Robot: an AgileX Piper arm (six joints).
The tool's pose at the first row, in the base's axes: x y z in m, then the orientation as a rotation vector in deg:
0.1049 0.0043 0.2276 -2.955 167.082 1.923
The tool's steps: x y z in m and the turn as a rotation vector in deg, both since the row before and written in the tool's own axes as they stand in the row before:
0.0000 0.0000 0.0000 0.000 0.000 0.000
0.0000 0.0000 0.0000 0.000 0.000 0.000
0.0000 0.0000 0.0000 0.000 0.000 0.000
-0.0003 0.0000 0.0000 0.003 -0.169 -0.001
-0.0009 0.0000 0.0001 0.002 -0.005 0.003
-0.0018 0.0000 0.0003 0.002 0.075 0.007
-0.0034 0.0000 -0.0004 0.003 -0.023 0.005
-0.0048 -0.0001 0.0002 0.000 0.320 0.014
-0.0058 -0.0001 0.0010 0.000 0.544 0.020
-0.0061 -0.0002 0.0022 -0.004 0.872 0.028
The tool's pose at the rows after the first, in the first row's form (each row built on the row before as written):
0.1049 0.0043 0.2276 -2.955 167.082 1.923
0.1049 0.0043 0.2276 -2.955 167.082 1.923
0.1049 0.0043 0.2276 -2.955 167.082 1.923
0.1052 0.0043 0.2277 -2.951 166.913 1.921
0.1061 0.0043 0.2278 -2.946 166.908 1.919
0.1079 0.0044 0.2279 -2.938 166.983 1.916
0.1111 0.0045 0.2291 -2.929 166.960 1.913
0.1158 0.0046 0.2300 -2.919 167.280 1.910
0.1217 0.0047 0.2303 -2.907 167.825 1.905
0.1281 0.0048 0.2294 -2.894 168.698 1.901

